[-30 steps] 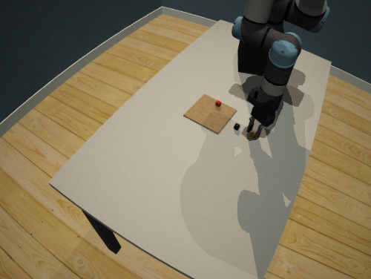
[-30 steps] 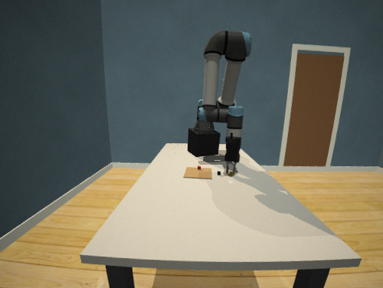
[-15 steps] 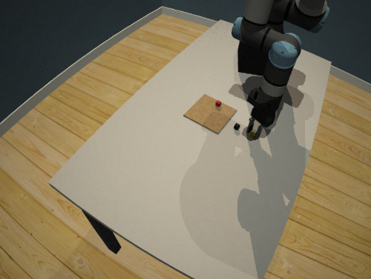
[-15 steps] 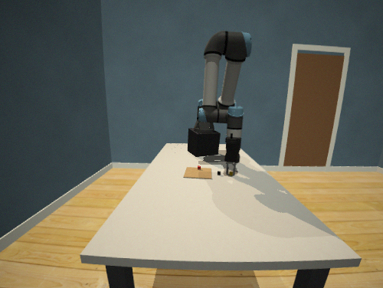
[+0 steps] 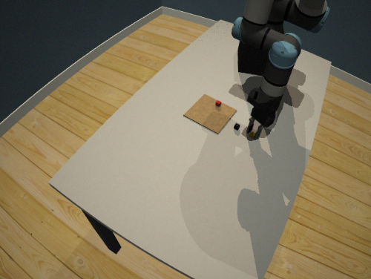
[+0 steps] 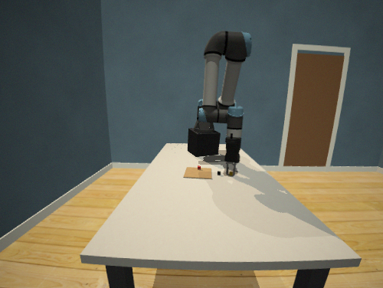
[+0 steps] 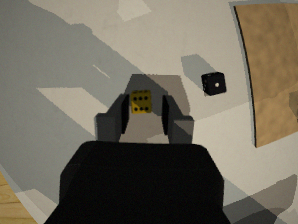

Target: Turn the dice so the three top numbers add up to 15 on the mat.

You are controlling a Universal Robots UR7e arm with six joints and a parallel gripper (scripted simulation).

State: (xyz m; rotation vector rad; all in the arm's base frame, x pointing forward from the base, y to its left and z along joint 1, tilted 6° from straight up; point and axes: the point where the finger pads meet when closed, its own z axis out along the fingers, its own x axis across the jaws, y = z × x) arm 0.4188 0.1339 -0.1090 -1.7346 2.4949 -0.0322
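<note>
Now: the yellow die 1 cm ahead of my hand and 1 cm below it. Round my hand: black die: 6 cm to the right, 1 cm below; then red die: 6 cm behind, 16 cm to the right, 1 cm below; then brown mat: 1 cm behind, 17 cm to the right, 2 cm below.
</note>
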